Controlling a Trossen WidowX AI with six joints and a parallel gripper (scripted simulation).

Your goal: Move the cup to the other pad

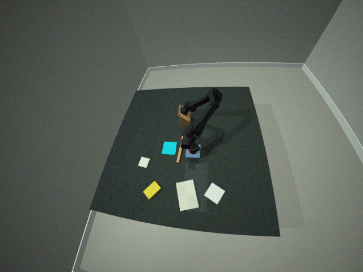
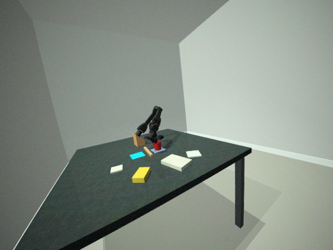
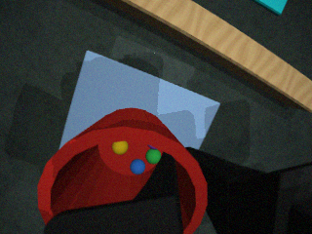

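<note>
Right now the cyan pad is 180 mm to the right of my gripper tip and 50 mm below it. Round my gripper tip: cup 30 mm ahead, 10 mm to the left; wooden bar 10 mm ahead, 80 mm to the right, 40 mm below; yellow block 340 mm ahead, 260 mm to the right, 20 mm below.
</note>
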